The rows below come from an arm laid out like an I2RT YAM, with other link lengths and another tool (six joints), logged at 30 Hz.
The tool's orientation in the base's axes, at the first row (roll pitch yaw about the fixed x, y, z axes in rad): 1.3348, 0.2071, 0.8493
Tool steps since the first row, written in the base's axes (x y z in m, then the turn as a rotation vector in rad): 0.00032, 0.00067, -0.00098, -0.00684, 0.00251, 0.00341; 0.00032, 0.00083, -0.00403, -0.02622, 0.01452, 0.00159; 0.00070, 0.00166, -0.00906, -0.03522, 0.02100, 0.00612; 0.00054, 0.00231, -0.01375, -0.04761, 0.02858, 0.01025; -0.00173, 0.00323, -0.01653, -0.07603, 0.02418, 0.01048; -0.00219, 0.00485, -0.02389, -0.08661, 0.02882, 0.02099; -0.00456, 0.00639, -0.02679, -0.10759, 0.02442, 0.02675; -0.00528, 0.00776, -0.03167, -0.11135, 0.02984, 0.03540; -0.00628, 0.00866, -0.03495, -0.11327, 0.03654, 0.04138; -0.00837, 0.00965, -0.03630, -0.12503, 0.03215, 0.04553; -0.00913, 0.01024, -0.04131, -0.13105, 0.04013, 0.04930; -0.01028, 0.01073, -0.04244, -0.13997, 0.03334, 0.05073
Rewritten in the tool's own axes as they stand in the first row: 0.00090, -0.00074, -0.00039, -0.00328, 0.00431, -0.00595; 0.00165, -0.00360, -0.00118, -0.00661, 0.00708, -0.02841; 0.00354, -0.00815, -0.00255, -0.00859, 0.01375, -0.03816; 0.00487, -0.01240, -0.00413, -0.01188, 0.02053, -0.05124; 0.00465, -0.01467, -0.00706, -0.03353, 0.02064, -0.07017; 0.00706, -0.02116, -0.01007, -0.03912, 0.03252, -0.07864; 0.00726, -0.02335, -0.01348, -0.05710, 0.03757, -0.09064; 0.00880, -0.02754, -0.01597, -0.05733, 0.04761, -0.09481; 0.00949, -0.03034, -0.01803, -0.05488, 0.05543, -0.09896; 0.00914, -0.03124, -0.02053, -0.06656, 0.05855, -0.10431; 0.01012, -0.03579, -0.02261, -0.06536, 0.06483, -0.11287; 0.00997, -0.03667, -0.02405, -0.07641, 0.06451, -0.11522
